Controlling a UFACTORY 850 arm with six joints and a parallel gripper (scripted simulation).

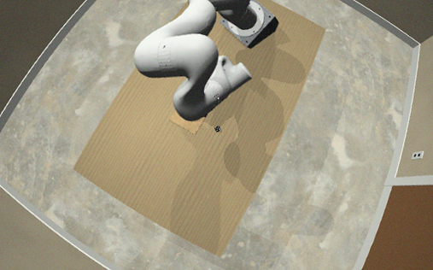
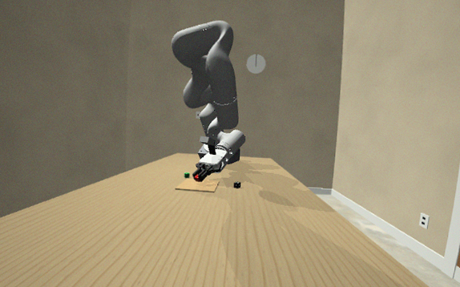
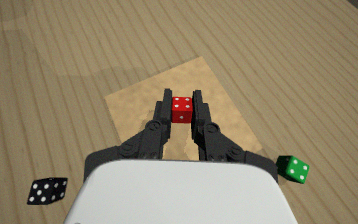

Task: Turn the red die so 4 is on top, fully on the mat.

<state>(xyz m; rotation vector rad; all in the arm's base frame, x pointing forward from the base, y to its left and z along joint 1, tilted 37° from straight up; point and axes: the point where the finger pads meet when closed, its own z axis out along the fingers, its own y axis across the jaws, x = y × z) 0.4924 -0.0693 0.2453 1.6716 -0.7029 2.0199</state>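
My gripper is now 40 mm above the tan mat. Also, from my hand: black die (40 mm ahead, 140 mm to the left, 30 mm below); then green die (120 mm behind, 50 mm to the right, 30 mm below); then red die (10 mm ahead, 10 mm to the right, 10 mm below).
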